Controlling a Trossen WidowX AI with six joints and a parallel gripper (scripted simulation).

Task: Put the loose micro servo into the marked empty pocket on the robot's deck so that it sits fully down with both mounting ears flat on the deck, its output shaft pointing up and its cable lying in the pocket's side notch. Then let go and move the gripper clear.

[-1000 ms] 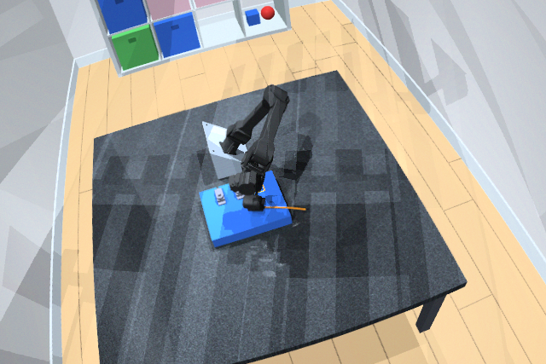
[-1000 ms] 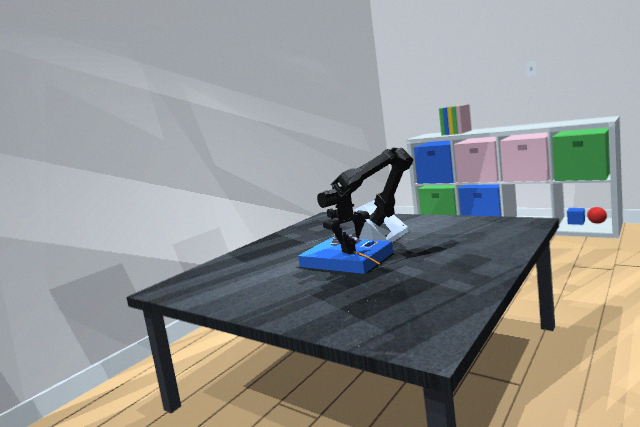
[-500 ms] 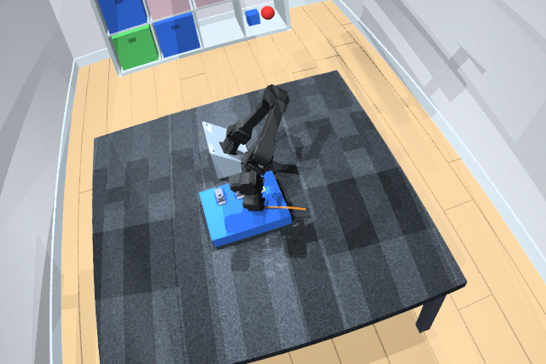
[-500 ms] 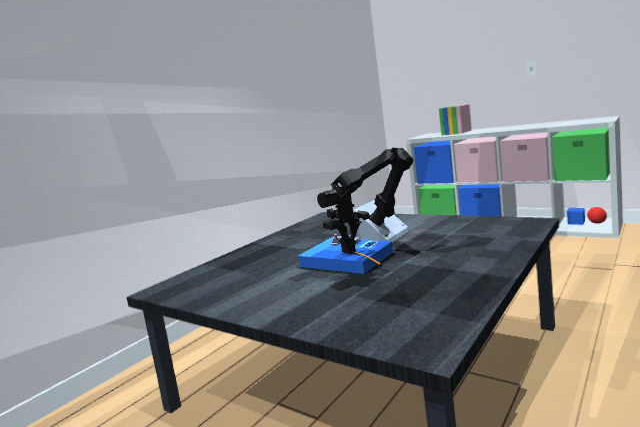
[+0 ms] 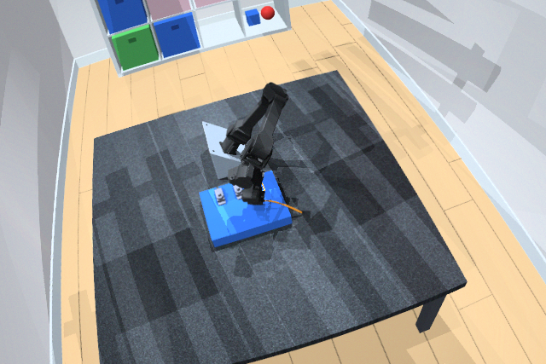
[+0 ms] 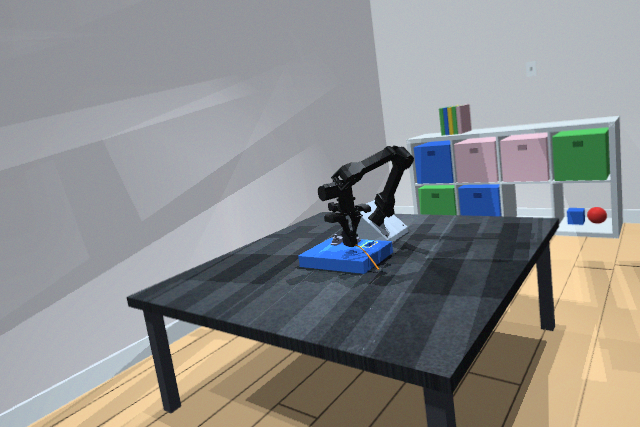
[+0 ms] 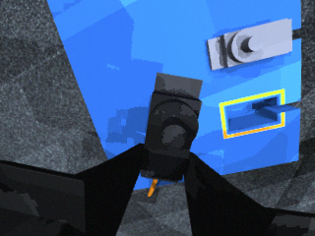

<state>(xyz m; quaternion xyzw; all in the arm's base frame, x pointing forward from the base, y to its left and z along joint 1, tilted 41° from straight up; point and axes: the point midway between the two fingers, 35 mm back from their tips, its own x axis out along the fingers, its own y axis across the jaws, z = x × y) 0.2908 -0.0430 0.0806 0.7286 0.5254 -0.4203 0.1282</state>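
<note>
My gripper tip is now 10 cm above the blue deck and 6 cm to the left of it.
</note>
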